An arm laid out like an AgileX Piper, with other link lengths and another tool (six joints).
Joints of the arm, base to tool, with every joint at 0 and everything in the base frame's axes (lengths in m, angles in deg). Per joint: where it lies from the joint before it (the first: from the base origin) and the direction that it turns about. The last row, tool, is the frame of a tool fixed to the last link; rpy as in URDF.
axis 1: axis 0 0 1 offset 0 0 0.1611
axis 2: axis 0 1 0 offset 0 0 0
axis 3: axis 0 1 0 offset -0.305 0 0.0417
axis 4: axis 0.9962 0 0.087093 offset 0.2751 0 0.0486
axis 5: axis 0 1 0 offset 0 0 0
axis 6: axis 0.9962 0 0.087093 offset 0.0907 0 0.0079
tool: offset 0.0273 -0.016 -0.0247 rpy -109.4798 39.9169 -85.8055
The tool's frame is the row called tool.
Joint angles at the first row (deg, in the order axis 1, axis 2, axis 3, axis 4, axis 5, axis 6):
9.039 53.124 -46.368 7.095 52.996 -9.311
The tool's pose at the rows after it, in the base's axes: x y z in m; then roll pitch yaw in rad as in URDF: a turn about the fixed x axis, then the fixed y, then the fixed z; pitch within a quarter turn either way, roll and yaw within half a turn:
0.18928 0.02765 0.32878 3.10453 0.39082 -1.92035
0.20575 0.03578 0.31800 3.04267 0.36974 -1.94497
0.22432 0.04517 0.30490 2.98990 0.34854 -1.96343
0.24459 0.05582 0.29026 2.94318 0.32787 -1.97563
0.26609 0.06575 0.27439 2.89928 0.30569 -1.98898
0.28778 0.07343 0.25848 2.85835 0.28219 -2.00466
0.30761 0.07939 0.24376 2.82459 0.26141 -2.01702
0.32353 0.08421 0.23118 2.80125 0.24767 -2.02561
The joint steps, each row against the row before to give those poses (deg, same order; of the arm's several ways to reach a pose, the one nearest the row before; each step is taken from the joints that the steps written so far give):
1.137 4.530 -1.475 -0.138 0.550 1.657
1.252 5.049 -1.210 -0.048 -0.550 1.494
1.251 5.496 -1.374 0.046 -1.223 1.233
1.203 5.912 -1.842 0.230 -1.427 0.865
0.786 6.203 -2.422 0.321 -1.178 0.564
0.242 6.124 -2.978 0.340 -0.589 0.276
0.014 5.483 -3.116 0.317 -0.182 0.048
0.008 4.348 -2.652 0.292 -0.204 0.005

